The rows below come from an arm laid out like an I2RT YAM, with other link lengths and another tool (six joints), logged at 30 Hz.
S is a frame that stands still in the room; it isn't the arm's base.
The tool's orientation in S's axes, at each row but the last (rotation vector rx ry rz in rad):
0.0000 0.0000 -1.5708
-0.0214 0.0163 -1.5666
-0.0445 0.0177 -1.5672
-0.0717 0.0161 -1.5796
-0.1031 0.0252 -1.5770
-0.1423 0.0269 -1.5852
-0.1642 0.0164 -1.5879
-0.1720 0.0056 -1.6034
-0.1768 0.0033 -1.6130
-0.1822 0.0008 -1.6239
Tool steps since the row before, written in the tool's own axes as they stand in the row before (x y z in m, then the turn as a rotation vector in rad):
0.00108 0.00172 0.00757 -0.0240 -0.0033 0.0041
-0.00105 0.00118 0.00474 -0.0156 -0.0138 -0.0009
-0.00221 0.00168 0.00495 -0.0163 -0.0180 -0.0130
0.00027 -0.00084 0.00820 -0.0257 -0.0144 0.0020
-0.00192 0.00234 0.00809 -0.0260 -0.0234 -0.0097
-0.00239 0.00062 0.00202 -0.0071 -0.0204 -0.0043
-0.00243 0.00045 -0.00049 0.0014 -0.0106 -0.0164
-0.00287 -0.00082 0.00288 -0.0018 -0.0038 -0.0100
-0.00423 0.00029 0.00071 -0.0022 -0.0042 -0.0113
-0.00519 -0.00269 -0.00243 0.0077 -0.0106 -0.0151
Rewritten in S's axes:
0.00172 -0.00108 0.00757 -0.0033 0.0240 0.0041
0.00129 0.00107 0.00471 -0.0139 0.0155 -0.0006
0.00187 0.00230 0.00484 -0.0186 0.0160 -0.0126
-0.00038 0.00003 0.00824 -0.0140 0.0259 0.0019
0.00300 0.00229 0.00777 -0.0240 0.0257 -0.0090
0.00086 0.00252 0.00176 -0.0207 0.0072 -0.0026
0.00043 0.00236 -0.00077 -0.0124 -0.0026 -0.0149
-0.00040 0.00318 0.00263 -0.0049 0.0009 -0.0097
0.00054 0.00426 0.00020 -0.0054 0.0012 -0.0109
-0.00270 0.00505 -0.00271 -0.0127 -0.0086 -0.0128

